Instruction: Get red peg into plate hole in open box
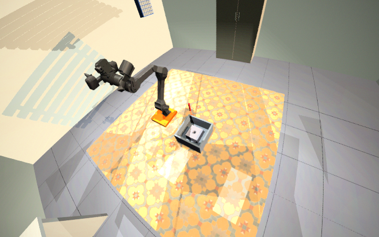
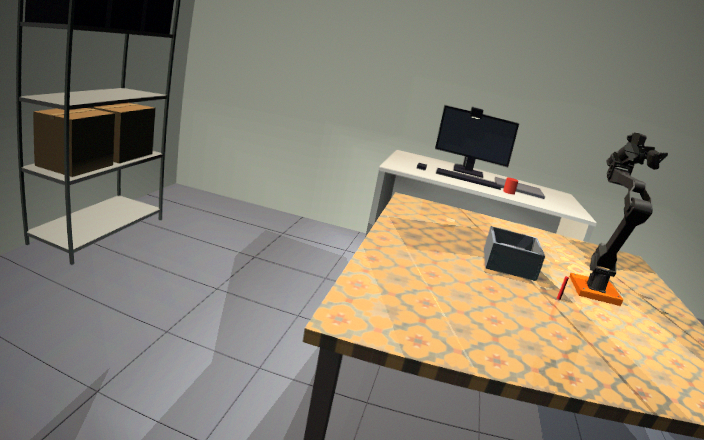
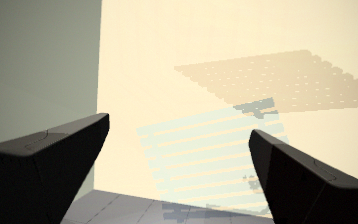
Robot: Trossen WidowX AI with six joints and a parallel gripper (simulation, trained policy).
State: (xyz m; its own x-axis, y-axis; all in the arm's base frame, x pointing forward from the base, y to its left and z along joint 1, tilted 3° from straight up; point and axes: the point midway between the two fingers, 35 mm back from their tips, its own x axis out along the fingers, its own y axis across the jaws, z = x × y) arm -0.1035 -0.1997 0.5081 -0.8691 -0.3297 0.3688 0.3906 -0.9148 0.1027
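The red peg is 500 mm below my gripper tip, 380 mm to the left of it and 260 mm ahead of it. The rest, counted from my gripper tip: pale plate: 490 mm below, 450 mm ahead, 210 mm to the left; grey box: 510 mm below, 450 mm ahead, 210 mm to the left.
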